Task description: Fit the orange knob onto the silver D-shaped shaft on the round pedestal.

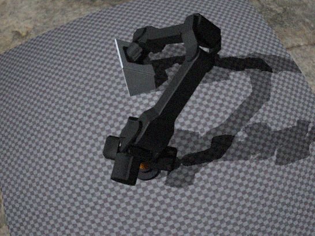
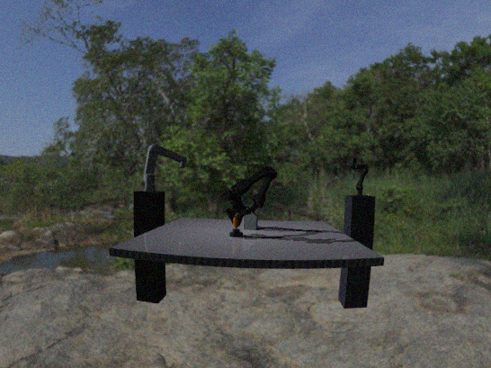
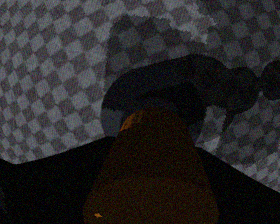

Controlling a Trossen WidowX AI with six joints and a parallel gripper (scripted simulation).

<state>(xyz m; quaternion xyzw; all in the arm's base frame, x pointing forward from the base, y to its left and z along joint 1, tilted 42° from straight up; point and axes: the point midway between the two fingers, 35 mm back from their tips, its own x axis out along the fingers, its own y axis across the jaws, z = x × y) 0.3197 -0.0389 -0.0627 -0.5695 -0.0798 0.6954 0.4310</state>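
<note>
My gripper tip is 40 mm below the orange knob. Round my gripper tip: round dark pedestal: 40 mm below.
</note>
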